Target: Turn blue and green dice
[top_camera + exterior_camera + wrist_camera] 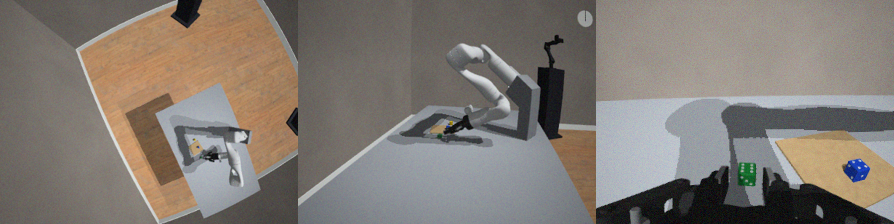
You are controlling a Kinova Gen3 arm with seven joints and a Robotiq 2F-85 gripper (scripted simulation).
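My gripper is now 4 cm short of the green die, 2 cm to the left of it and 4 cm above it. Round my hand: blue die: 3 cm behind, 14 cm to the right, 3 cm below; then tan mat: 15 cm to the right, 4 cm below; then yellow die: 7 cm behind, 24 cm to the right, 4 cm below.
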